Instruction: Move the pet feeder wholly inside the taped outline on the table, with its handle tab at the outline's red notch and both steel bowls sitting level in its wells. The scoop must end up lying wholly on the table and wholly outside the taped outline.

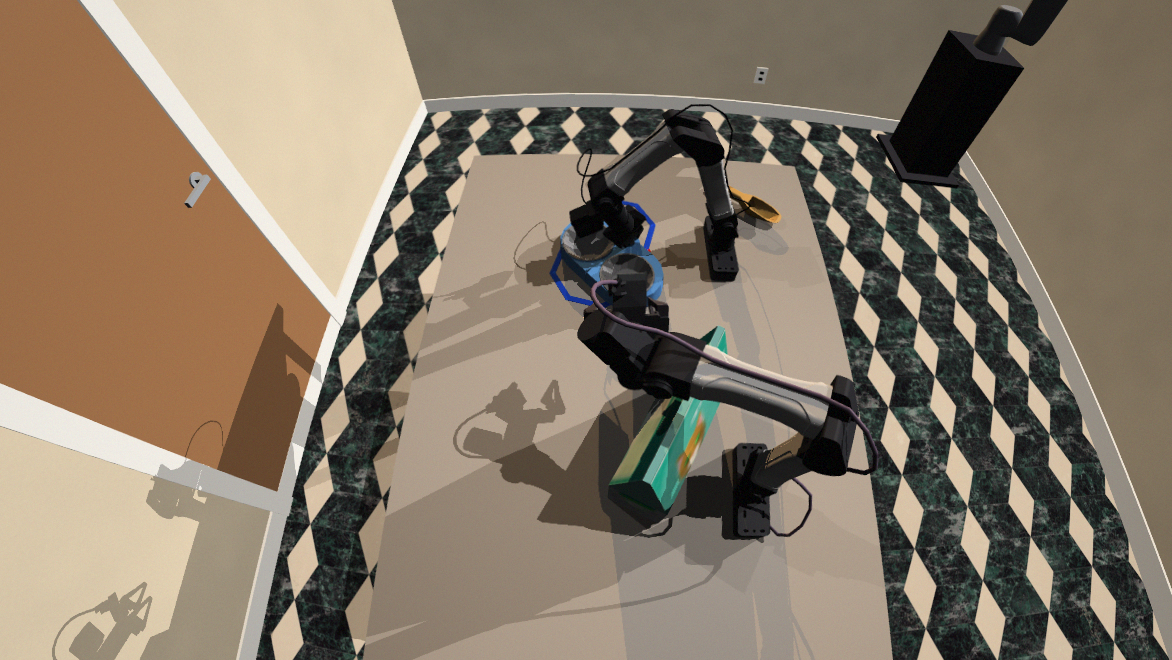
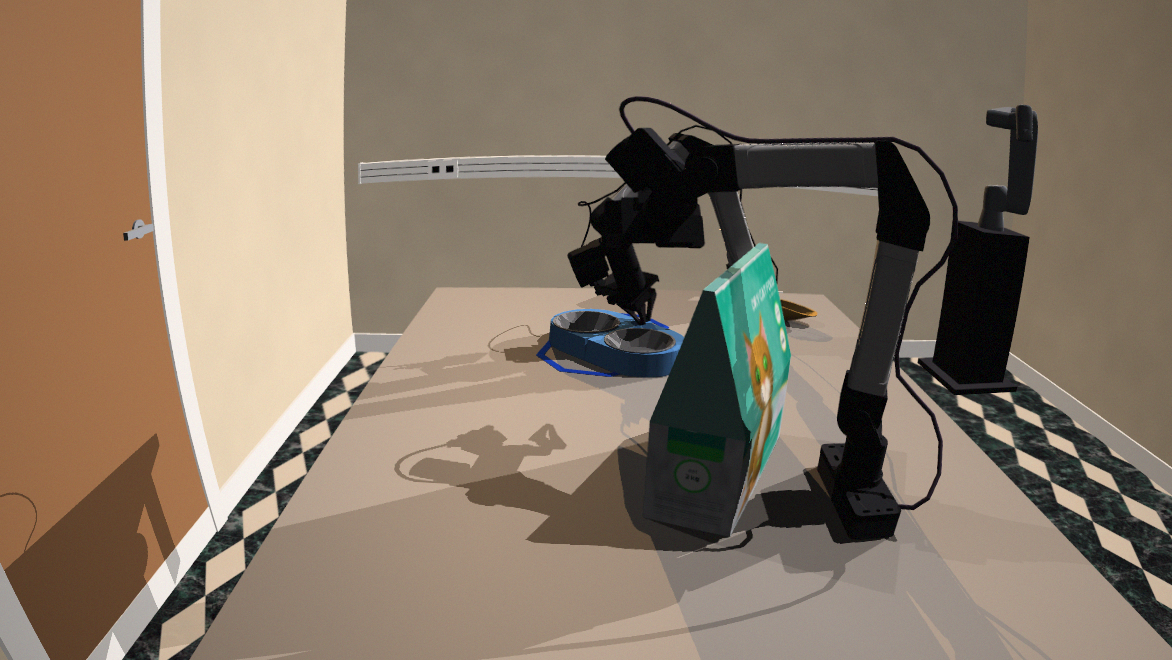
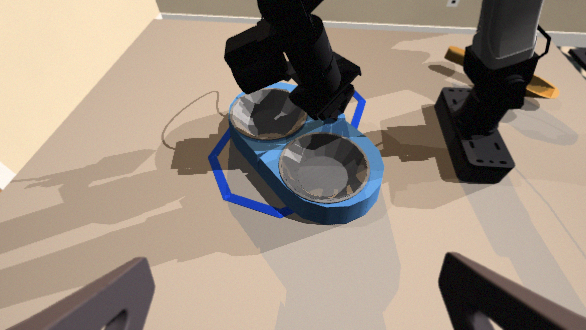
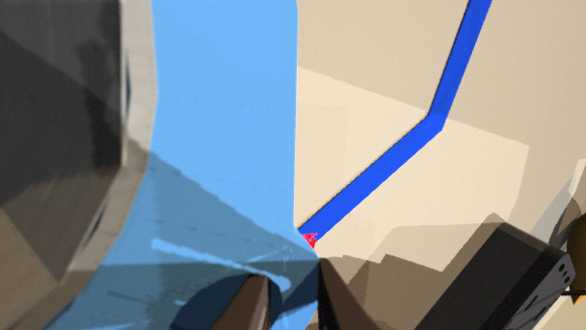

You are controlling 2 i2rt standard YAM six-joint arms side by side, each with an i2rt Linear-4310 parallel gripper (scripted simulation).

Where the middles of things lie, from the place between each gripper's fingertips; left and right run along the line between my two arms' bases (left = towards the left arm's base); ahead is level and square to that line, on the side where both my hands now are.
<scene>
I see my right gripper (image 2: pixel 645 323) 60 mm short of the blue pet feeder (image 2: pixel 591 347), 50 mm to the right of it and 30 mm above it. From my right hand the other things lie so: orange scoop (image 3: pixel 538 87): 370 mm behind, 160 mm to the right, 20 mm below; then green cat food bag (image 2: pixel 718 418): 560 mm to the left, 100 mm above, 60 mm behind; then blue taped outline (image 3: pixel 217 170): 70 mm ahead, 50 mm below.
I see my left gripper (image 2: pixel 644 237) 18 cm to the right of the green cat food bag, 16 cm above it and 10 cm past it. The rest, counted from my left hand: orange scoop (54 cm to the right, 41 cm behind, 28 cm below); then blue pet feeder (33 cm to the right, 29 cm below, 1 cm ahead); then blue taped outline (38 cm to the right, 30 cm below, 3 cm ahead).
</scene>
